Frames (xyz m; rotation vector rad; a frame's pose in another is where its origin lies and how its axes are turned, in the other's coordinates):
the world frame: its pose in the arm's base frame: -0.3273 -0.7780 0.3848 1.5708 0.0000 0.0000
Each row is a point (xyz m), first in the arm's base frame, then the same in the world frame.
Working: the arm's base frame: its pose in the world frame: 0.3273 -0.3848 -0.7780 -1.5708 0.0000 0.0000

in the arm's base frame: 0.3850 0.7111 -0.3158
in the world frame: 0.7123 -0.7006 -1.4891
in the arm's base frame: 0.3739 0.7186 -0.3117
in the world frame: 0.7012 -0.6965 -1.4966
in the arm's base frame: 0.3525 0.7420 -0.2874
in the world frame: 0.6798 -0.6722 -1.5200
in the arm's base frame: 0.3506 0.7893 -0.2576
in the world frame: 0.6779 -0.6424 -1.5673
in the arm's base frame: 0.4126 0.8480 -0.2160
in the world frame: 0.7399 -0.6008 -1.6260
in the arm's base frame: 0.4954 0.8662 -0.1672
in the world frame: 0.8227 -0.5520 -1.6442
